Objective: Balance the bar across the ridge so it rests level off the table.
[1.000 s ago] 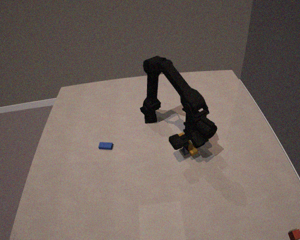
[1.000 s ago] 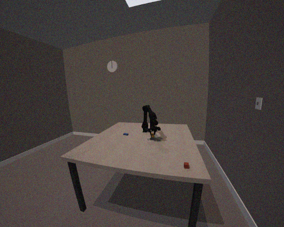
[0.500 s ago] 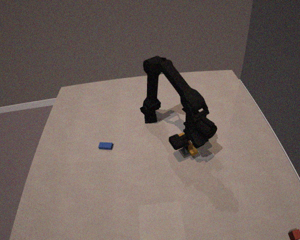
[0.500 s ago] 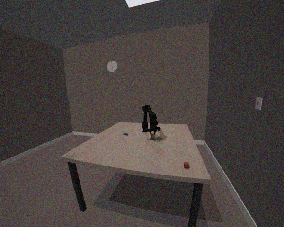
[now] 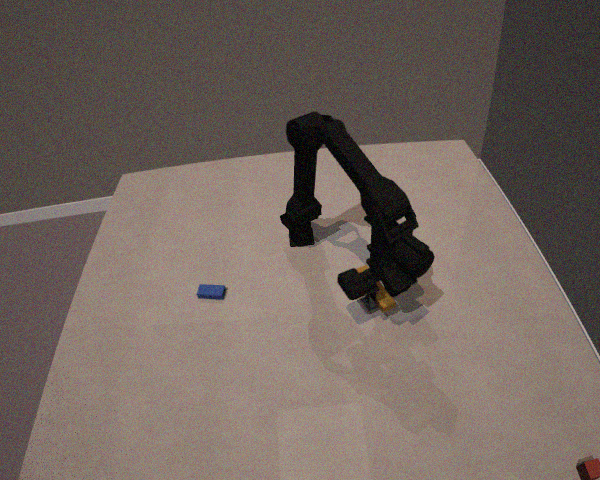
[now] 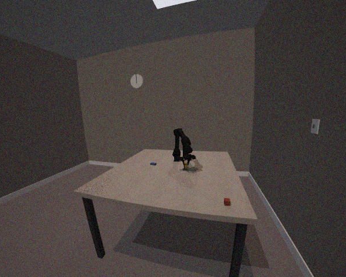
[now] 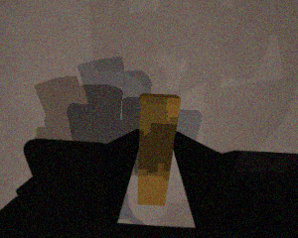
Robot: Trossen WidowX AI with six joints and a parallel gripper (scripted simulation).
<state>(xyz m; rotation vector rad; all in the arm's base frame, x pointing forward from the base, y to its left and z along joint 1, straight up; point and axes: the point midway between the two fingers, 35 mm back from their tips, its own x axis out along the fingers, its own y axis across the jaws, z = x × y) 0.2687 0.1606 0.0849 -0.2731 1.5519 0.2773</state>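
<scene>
The yellow bar is 3 cm behind my gripper tip and 1 cm to the right of it. Round my gripper tip: blue oblong block: 40 cm to the right, 10 cm behind, 4 cm below; small red cube: 47 cm ahead, 34 cm to the left, 3 cm below.
</scene>
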